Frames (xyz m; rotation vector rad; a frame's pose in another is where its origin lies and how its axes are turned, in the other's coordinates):
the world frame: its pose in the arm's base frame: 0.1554 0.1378 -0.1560 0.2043 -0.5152 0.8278
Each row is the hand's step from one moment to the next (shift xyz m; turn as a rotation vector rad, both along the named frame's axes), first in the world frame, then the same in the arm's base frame.
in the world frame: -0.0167 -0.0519 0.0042 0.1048 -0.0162 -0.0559
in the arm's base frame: 0.0278 -0.0469 -0.0037 0.0910 0.0778 0.0060
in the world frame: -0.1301 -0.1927 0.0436 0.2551 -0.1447 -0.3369
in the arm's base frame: 0.0550 -0.2288 -0.0245 0.3715 0.1934 -0.1552
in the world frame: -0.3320 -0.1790 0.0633 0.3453 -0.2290 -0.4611
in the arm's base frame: -0.0758 -0.3580 -0.1113 0.5294 0.2415 -0.2137
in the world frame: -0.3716 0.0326 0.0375 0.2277 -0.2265 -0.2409
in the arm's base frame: -0.2468 -0.2333 -0.1588 0.3829 0.0858 -0.0849
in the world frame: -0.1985 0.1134 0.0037 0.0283 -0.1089 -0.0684
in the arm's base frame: -0.1976 -0.0547 -0.1012 0.1215 -0.0289 -0.0416
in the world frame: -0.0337 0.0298 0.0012 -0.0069 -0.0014 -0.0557
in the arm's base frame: -0.0416 -0.0025 -0.0169 0.0170 0.0151 -0.0513
